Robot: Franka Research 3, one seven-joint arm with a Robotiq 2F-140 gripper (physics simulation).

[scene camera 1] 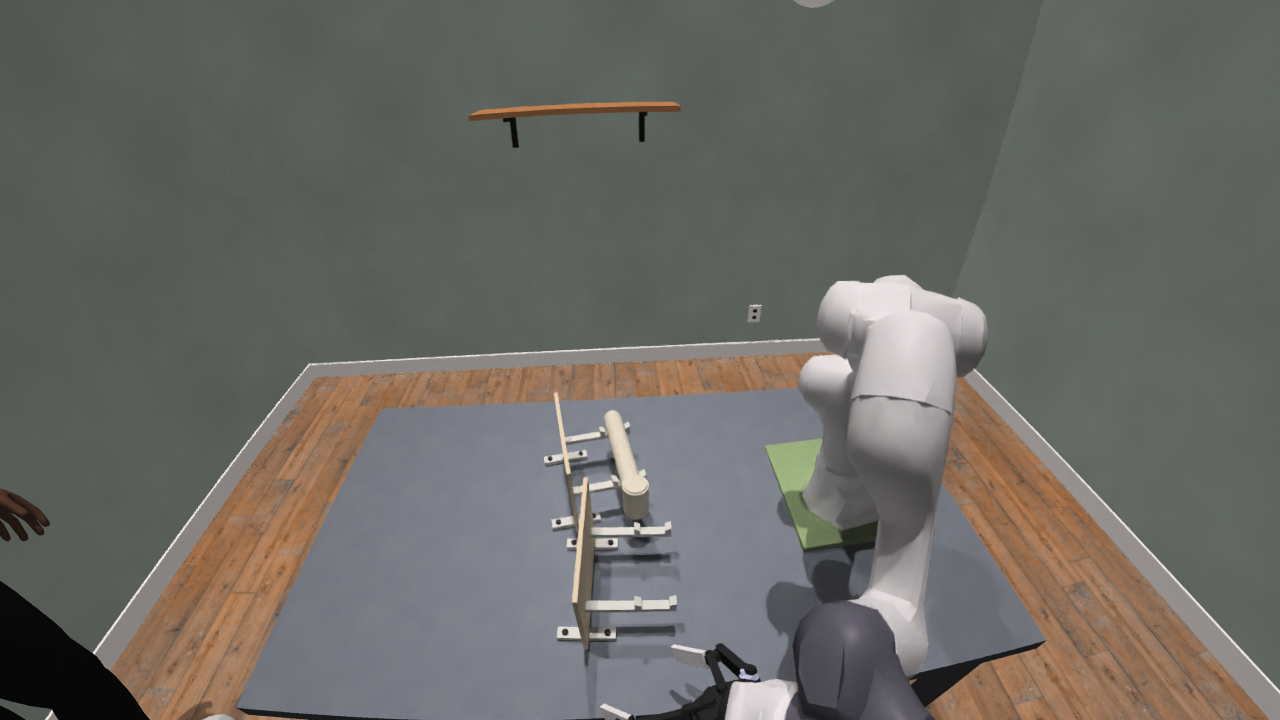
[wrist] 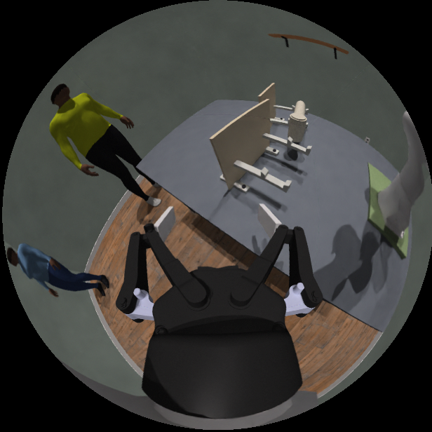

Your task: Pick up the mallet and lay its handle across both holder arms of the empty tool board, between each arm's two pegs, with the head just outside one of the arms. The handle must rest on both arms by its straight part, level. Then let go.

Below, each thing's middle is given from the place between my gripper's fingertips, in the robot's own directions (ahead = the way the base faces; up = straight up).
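Relative to the pale wooden mallet [scene camera 1: 635, 489], my gripper is now 40 mm short of it, 50 mm above it and 500 mm to the left of it.
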